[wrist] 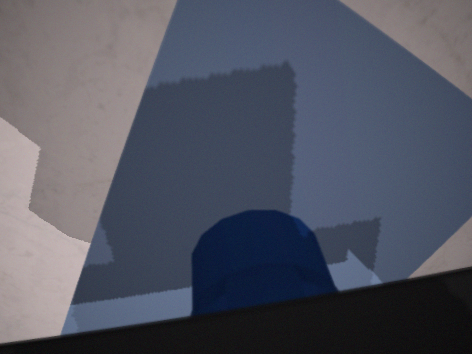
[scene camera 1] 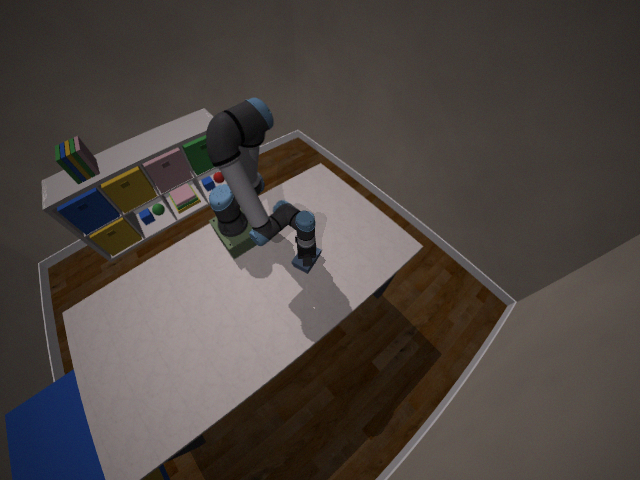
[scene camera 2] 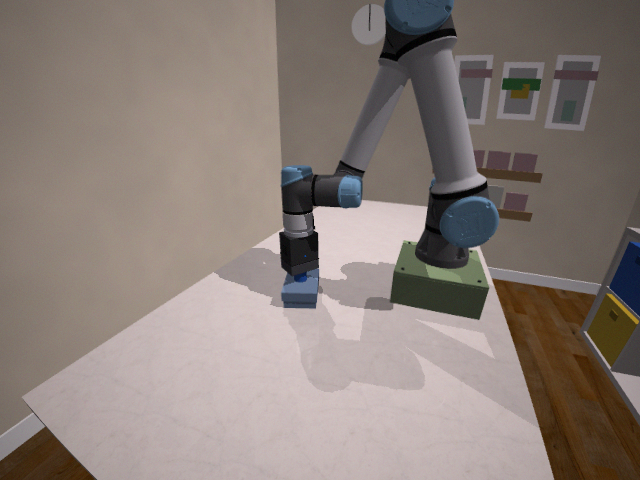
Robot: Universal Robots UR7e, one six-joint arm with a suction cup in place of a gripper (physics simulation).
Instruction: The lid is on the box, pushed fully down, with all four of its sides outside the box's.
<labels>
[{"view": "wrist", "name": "my suction cup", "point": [255,257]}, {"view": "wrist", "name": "blue lid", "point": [326,118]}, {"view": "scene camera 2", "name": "blue lid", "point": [292,291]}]
</labels>
